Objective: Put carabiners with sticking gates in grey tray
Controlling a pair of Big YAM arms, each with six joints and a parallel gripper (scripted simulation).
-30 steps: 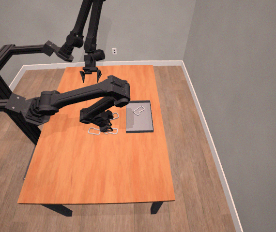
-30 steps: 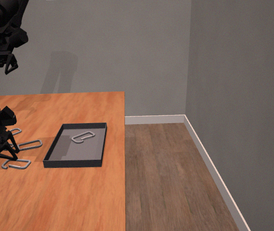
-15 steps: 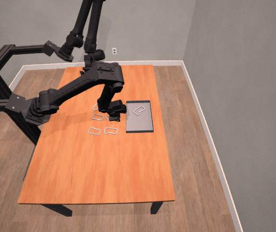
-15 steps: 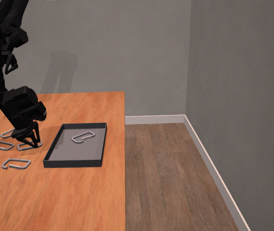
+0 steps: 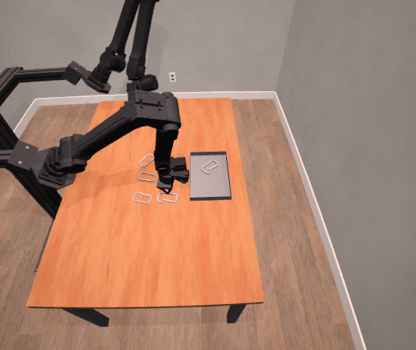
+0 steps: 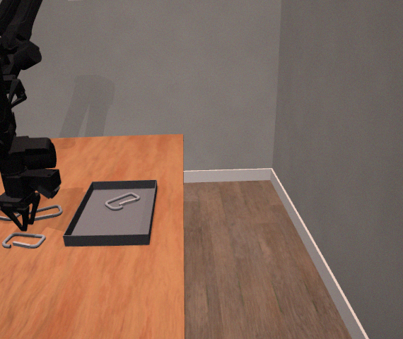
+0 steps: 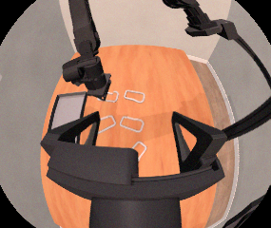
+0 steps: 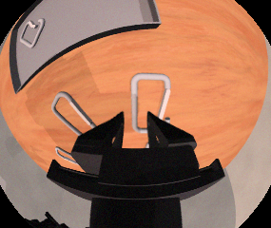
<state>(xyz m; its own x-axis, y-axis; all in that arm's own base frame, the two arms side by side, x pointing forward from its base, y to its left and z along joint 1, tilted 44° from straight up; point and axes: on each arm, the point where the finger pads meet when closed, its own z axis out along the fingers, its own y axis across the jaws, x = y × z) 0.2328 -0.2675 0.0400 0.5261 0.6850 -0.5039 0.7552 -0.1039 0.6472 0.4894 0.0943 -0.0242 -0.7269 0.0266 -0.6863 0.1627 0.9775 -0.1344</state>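
Now: the grey tray 20 cm ahead of my right hand, 11 cm to the left of it and 3 cm below it.
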